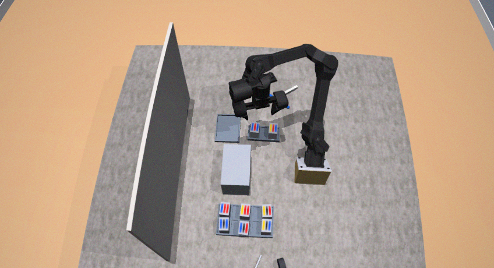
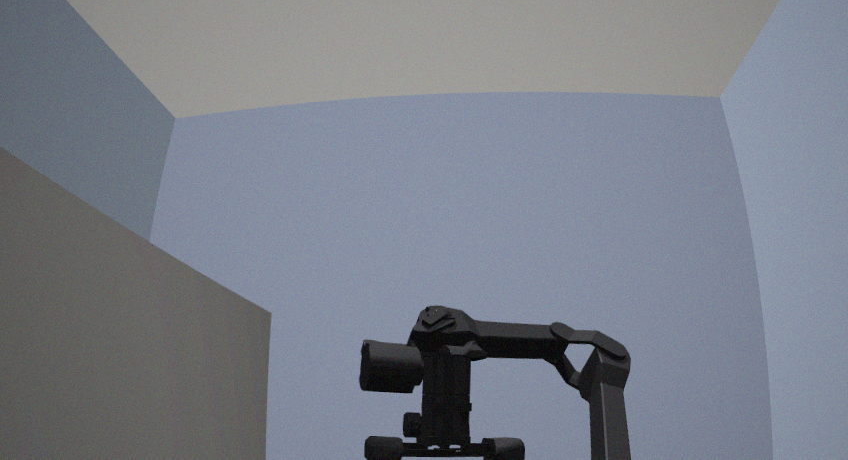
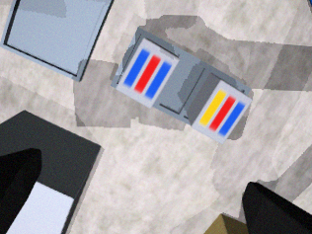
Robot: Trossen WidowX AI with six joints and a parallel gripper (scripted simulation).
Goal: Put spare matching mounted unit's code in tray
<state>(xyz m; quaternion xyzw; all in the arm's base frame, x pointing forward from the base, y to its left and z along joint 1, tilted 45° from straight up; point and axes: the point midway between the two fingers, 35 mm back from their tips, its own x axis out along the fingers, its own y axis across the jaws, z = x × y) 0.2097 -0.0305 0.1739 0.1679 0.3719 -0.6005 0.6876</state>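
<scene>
Right now my gripper tip is 16 cm above the small grey rack, 2 cm to the left of it and 2 cm past it. Round my gripper tip: blue marker pen (19 cm to the right, 16 cm below, 6 cm behind); then grey tray (16 cm below, 13 cm ahead, 4 cm to the right); then grey mounted unit (17 cm to the left, 11 cm below, 7 cm ahead).
</scene>
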